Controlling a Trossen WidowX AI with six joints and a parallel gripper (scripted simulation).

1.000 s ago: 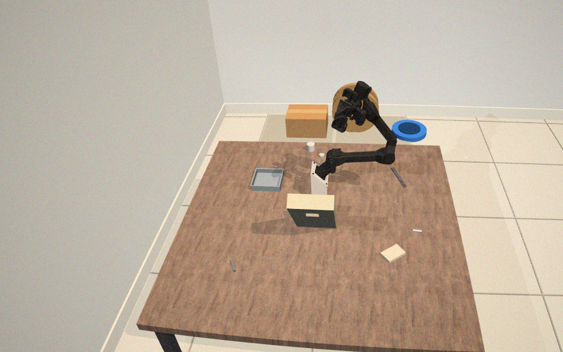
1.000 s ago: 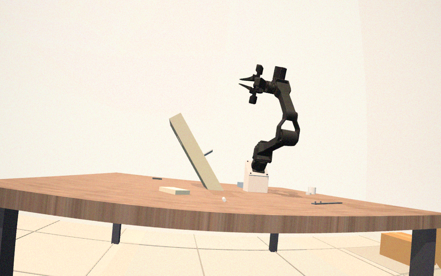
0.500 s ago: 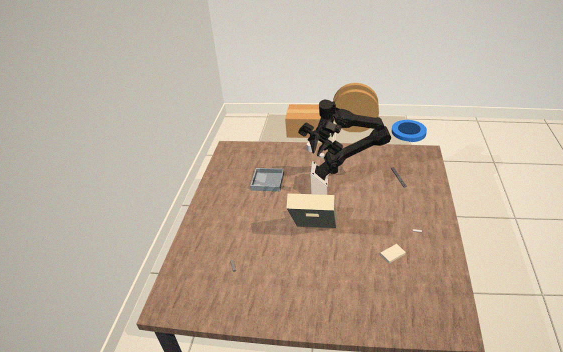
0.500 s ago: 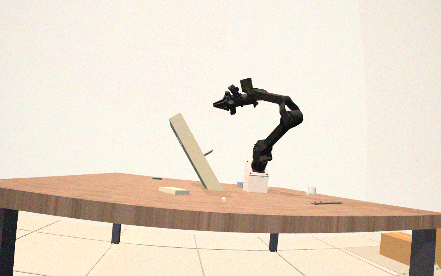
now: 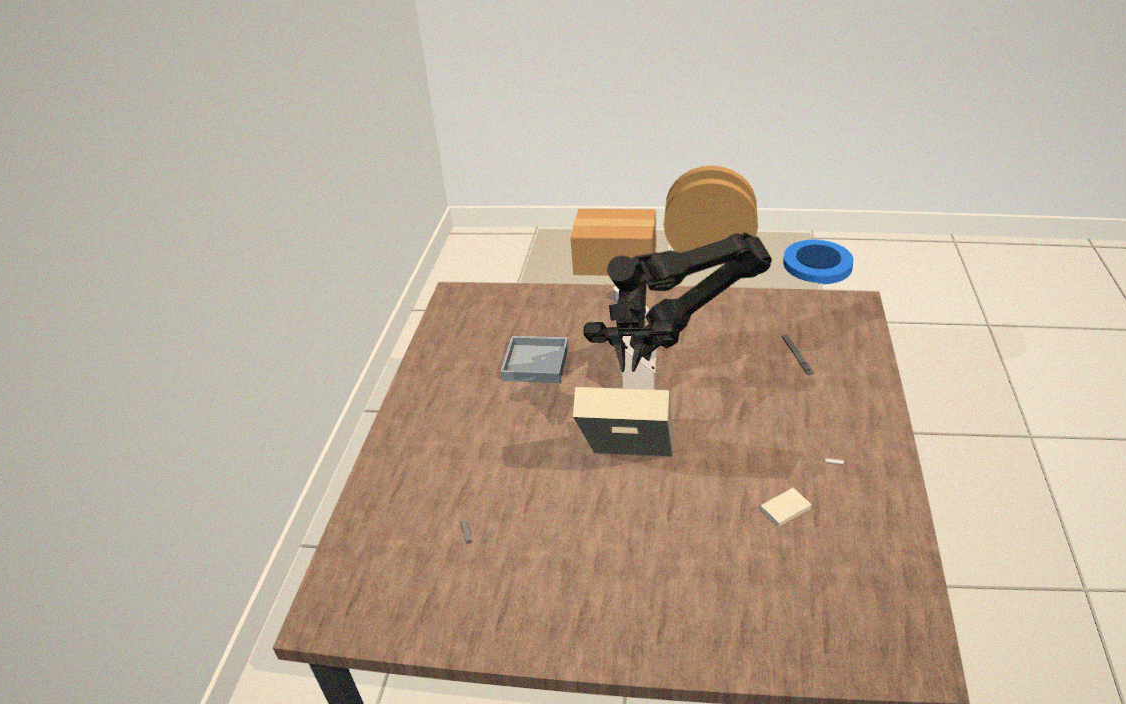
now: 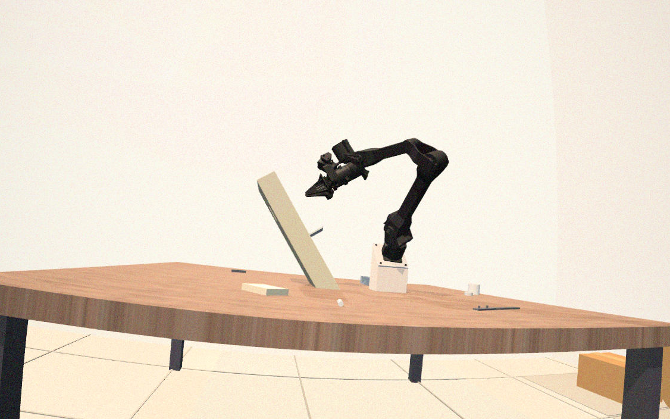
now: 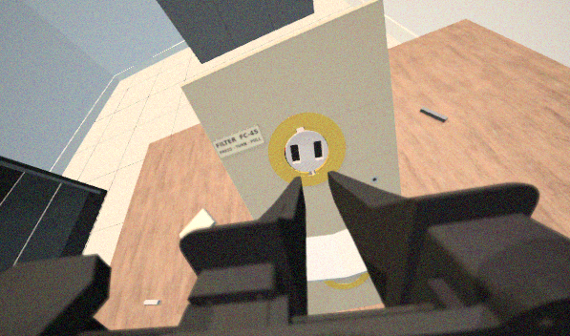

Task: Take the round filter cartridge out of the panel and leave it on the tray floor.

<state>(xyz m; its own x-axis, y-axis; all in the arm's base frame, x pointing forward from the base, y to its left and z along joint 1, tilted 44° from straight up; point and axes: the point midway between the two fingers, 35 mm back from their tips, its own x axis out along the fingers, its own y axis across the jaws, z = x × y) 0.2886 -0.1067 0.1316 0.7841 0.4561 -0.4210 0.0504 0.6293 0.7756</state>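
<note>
My gripper tip is now 6 cm short of the filter cartridge and 5 cm above it. From my gripper tip the other things lie so: beige service panel (2 cm ahead, 12 cm below); beige block (8 cm ahead, 34 cm to the left, 28 cm below); small white peg (7 cm behind, 45 cm to the left, 28 cm below).
</note>
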